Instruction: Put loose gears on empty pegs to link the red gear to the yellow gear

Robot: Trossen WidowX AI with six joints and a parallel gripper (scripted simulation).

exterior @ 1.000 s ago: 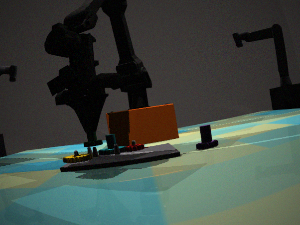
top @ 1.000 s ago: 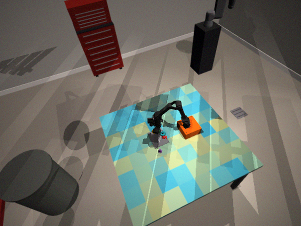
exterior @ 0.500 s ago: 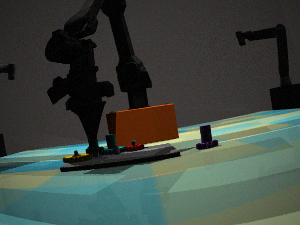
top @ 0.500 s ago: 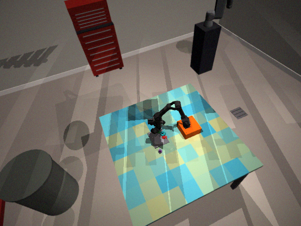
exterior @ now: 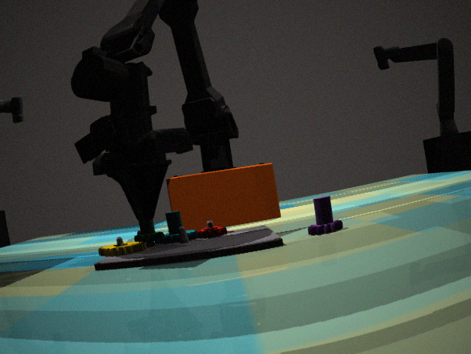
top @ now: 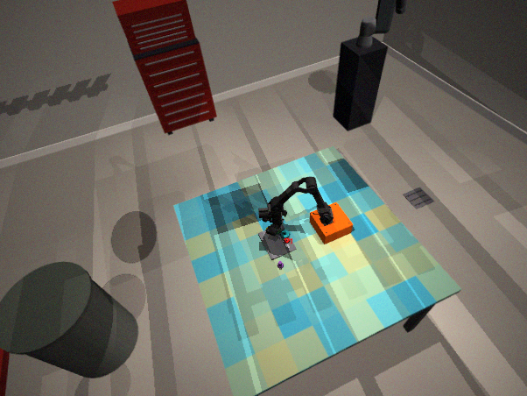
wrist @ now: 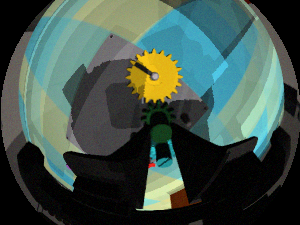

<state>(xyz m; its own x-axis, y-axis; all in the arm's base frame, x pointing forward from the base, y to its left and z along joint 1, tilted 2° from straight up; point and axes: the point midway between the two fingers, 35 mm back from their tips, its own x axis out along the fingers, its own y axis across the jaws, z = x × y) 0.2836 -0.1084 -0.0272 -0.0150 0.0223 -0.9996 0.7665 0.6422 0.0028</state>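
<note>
The green gear is 10 mm below my gripper tip. From my gripper tip the other things lie so: yellow gear (30 mm ahead, 40 mm to the right, 30 mm below); then teal gear (40 mm behind, 30 mm to the left, 20 mm below); then red gear (20 mm behind, 80 mm to the left, 30 mm below).
</note>
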